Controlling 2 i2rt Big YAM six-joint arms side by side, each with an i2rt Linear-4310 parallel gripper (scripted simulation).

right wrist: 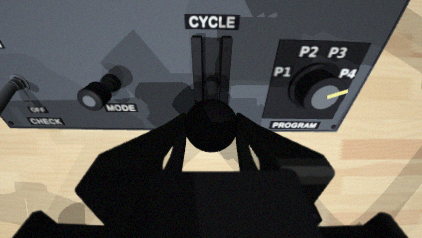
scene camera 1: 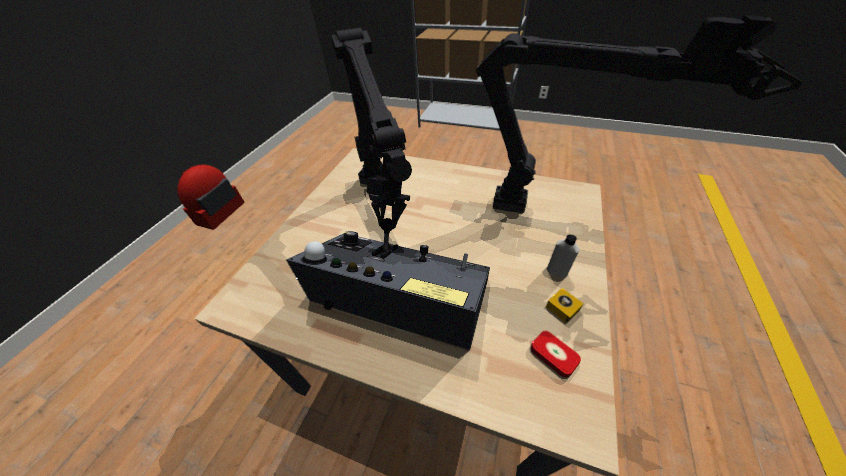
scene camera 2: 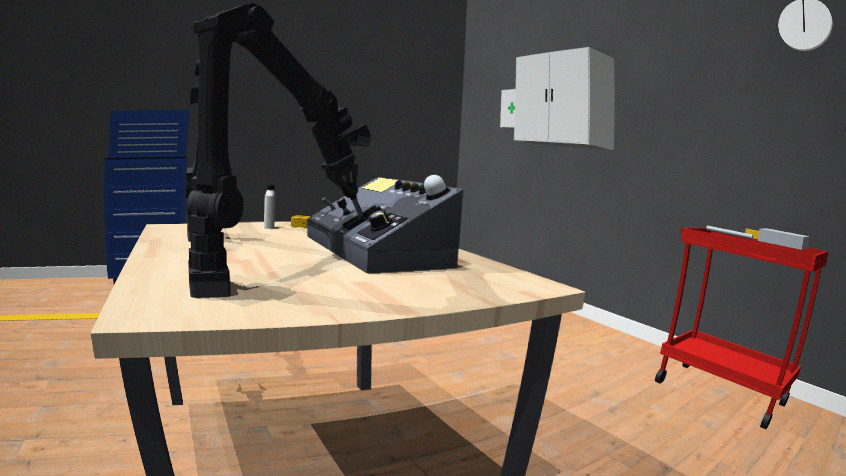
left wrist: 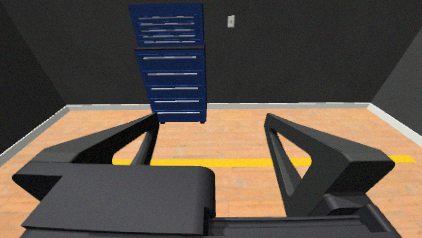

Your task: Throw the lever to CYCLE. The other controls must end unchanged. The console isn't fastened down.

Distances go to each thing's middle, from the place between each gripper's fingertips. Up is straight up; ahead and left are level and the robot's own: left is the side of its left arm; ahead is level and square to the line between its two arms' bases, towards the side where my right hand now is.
I see the black ball-topped lever (right wrist: 211,125) 4 cm below my right hand (scene camera 2: 351,193) and 2 cm ahead of it. The rest, counted from my right hand: yellow box (scene camera 1: 564,305) 53 cm to the left, 16 cm below, 1 cm ahead; mode knob (right wrist: 94,96) 12 cm to the left, 6 cm below, 3 cm ahead; grey bottle (scene camera 1: 565,252) 51 cm to the left, 12 cm behind, 7 cm below.
I see the grey bottle 41 cm below my left hand, 36 cm to the right of it and 28 cm ahead of it. Also, from my left hand: black ball-topped lever (87 cm to the right, 43 cm ahead, 38 cm below); yellow box (50 cm below, 42 cm ahead, 34 cm to the right); mode knob (75 cm to the right, 43 cm ahead, 41 cm below).
